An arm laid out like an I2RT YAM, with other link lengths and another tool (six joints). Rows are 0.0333 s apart.
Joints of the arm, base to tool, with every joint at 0 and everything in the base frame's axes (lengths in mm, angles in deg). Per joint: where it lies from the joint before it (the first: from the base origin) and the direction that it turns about. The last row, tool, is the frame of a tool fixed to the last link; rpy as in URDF.
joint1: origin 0 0 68.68 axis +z
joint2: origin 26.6 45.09 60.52 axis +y
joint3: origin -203.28 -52.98 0 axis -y
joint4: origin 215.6 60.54 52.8 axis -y
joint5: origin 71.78 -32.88 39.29 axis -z
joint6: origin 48.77 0 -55.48 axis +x
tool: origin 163 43 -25 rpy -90.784 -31.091 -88.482
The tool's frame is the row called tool.
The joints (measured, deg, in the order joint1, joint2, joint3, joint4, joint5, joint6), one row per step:
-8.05, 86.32, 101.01, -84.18, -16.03, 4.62
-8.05, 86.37, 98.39, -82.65, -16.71, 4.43
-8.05, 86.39, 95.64, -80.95, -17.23, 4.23
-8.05, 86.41, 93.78, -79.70, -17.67, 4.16
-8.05, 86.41, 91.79, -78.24, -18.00, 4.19
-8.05, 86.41, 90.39, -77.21, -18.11, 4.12
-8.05, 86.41, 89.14, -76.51, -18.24, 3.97
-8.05, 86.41, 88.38, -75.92, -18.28, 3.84
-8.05, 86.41, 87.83, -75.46, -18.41, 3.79
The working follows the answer.
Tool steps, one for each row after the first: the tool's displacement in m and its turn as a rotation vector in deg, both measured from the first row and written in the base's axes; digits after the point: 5 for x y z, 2 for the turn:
-0.00050, 0.00229, -0.00919, 0.72, 0.99, 0.40
-0.00106, 0.00403, -0.01904, 1.29, 1.94, 0.75
-0.00120, 0.00549, -0.02552, 1.77, 2.48, 0.95
-0.00095, 0.00655, -0.03254, 2.17, 2.97, 1.03
-0.00098, 0.00690, -0.03776, 2.30, 3.30, 1.12
-0.00215, 0.00744, -0.04256, 2.46, 3.79, 1.29
-0.00221, 0.00753, -0.04547, 2.48, 3.92, 1.41
-0.00209, 0.00792, -0.04735, 2.60, 3.98, 1.50

Tool pose at each row, in the base's axes (x y z in m, rotation vector in deg; rounded; the steps above come from the unrounded poses):
0.27996, 0.08299, 0.17836, -128.42, 87.20, -13.23
0.27945, 0.08528, 0.16917, -128.58, 87.09, -11.44
0.27890, 0.08702, 0.15932, -128.78, 87.04, -9.86
0.27876, 0.08848, 0.15284, -128.78, 86.97, -8.81
0.27900, 0.08955, 0.14582, -128.72, 87.04, -7.94
0.27898, 0.08989, 0.14060, -128.82, 87.07, -7.44
0.27781, 0.09043, 0.13580, -129.01, 87.08, -6.73
0.27775, 0.09052, 0.13290, -129.14, 86.99, -6.53
0.27787, 0.09091, 0.13101, -129.13, 86.90, -6.35

